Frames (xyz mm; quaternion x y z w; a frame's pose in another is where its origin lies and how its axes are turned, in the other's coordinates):
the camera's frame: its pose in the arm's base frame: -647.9 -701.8 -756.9 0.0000 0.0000 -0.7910 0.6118
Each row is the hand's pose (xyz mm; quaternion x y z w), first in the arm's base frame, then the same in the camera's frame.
Working: the arm's base frame: its pose in the camera's frame: -842.1 450.7 756.9 0.0000 0.0000 0.7910 0.6118

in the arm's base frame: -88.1 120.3 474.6 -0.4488 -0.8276 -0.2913 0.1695
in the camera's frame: -936.4 335.2 1231.5 0.3801 -0.8614 -0.0441 0.3341
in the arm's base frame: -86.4 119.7 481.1 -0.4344 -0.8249 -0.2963 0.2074
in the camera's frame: -936.3 337.0 1238.0 0.3867 -0.8483 -0.0172 0.3613
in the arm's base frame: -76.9 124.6 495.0 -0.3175 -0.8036 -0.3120 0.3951
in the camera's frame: -943.4 344.9 1251.9 0.4414 -0.7428 0.1216 0.4885
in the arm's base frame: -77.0 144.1 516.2 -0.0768 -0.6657 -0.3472 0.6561
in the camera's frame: -962.3 339.9 1273.1 0.4796 -0.4680 0.3066 0.6760
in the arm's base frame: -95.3 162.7 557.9 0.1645 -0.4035 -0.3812 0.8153
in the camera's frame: -975.7 317.5 1314.8 0.4198 -0.1167 0.4117 0.8004
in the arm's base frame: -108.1 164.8 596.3 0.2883 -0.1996 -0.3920 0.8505
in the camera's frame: -974.5 304.6 1353.2 0.3343 0.1059 0.4329 0.8304
